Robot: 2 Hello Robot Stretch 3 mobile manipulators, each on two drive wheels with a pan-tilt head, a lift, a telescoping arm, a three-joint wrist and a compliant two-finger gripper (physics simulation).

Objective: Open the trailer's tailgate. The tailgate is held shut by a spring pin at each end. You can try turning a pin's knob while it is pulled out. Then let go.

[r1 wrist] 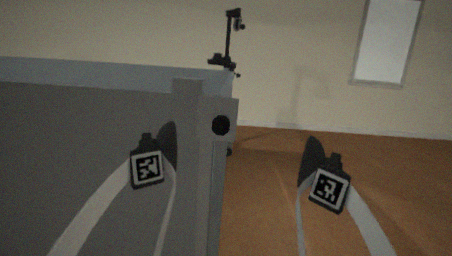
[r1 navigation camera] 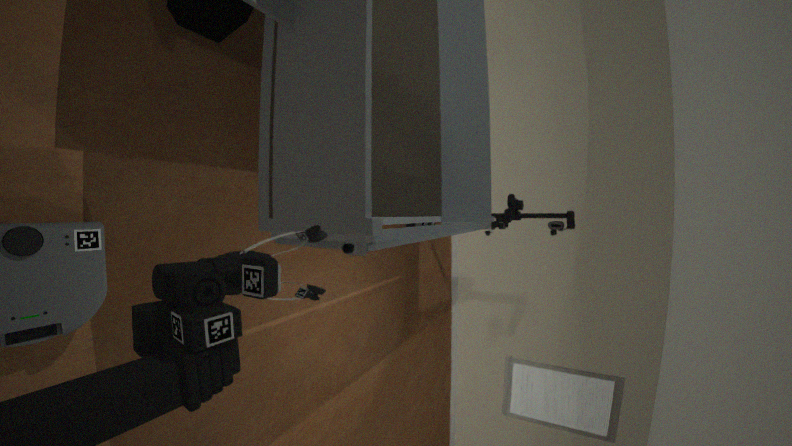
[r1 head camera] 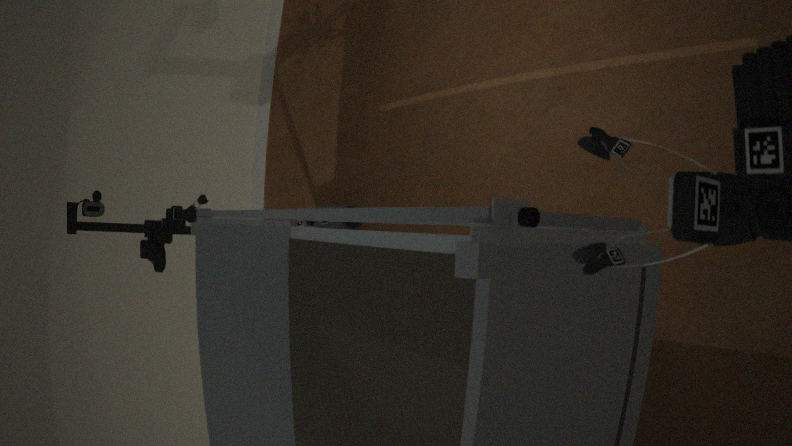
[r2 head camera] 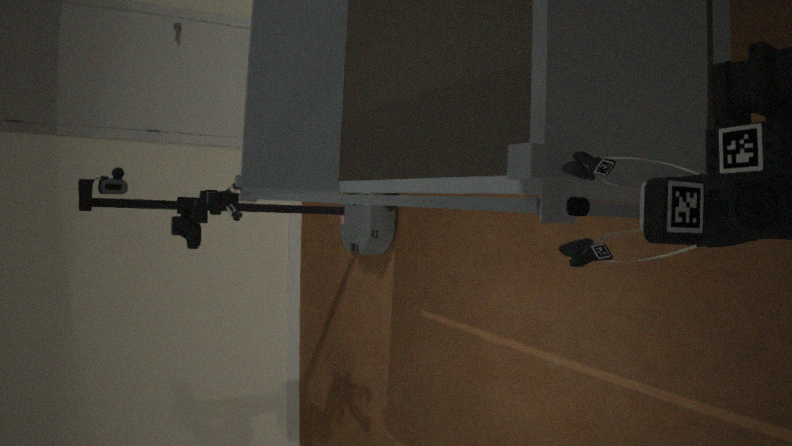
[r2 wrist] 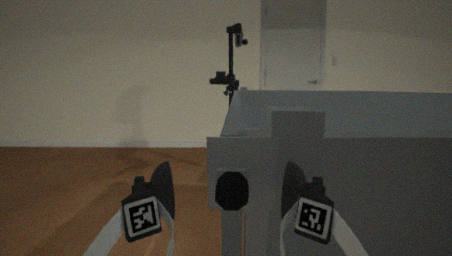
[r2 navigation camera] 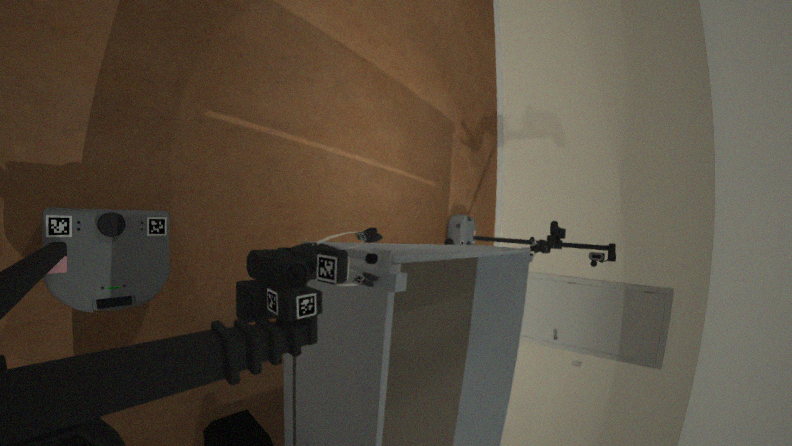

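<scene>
R1's gripper is open. The black pin knob at r1's end is ahead of its fingertips; in the r1 wrist view it is nearer the left finger, above tip level. R2's gripper is open. The black knob at r2's end shows between its fingertips, not clasped. The grey tailgate is seen edge-on, upright, running between both ends. How far either pin is out cannot be told.
The trailer's grey side walls are beside the grippers. Each robot shows across the trailer in the other's head view, r2's mast and r1's mast. A dark wheel-like block is under the trailer.
</scene>
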